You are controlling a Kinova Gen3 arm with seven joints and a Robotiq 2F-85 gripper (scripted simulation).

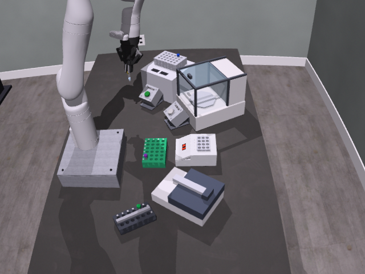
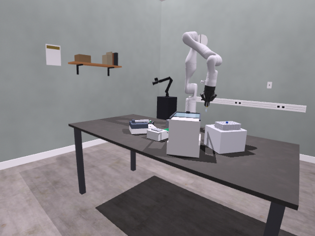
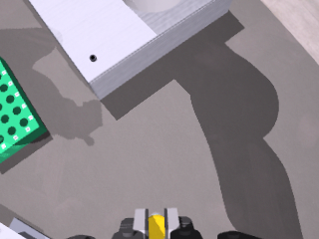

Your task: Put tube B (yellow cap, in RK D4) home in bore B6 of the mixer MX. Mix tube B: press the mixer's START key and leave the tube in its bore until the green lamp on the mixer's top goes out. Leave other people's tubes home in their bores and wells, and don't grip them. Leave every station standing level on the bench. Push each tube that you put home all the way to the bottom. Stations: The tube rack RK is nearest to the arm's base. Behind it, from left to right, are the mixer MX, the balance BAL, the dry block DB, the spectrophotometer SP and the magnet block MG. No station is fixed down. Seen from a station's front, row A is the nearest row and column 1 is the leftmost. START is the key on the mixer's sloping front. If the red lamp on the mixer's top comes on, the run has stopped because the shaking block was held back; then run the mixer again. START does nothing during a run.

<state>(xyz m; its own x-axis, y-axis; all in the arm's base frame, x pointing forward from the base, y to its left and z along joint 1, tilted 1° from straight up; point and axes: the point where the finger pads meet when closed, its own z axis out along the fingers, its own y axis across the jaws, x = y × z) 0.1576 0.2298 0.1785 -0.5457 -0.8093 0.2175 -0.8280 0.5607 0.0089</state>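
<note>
My gripper is now 19 cm short of the blue-capped tube, 23 cm to the right of it and 10 cm above it. Also, from my hand: green tube rack: 11 cm ahead, 23 cm to the right, 24 cm below; tube B: 4 cm below; grey bore block: 15 cm ahead, 22 cm to the left, 10 cm below.
</note>
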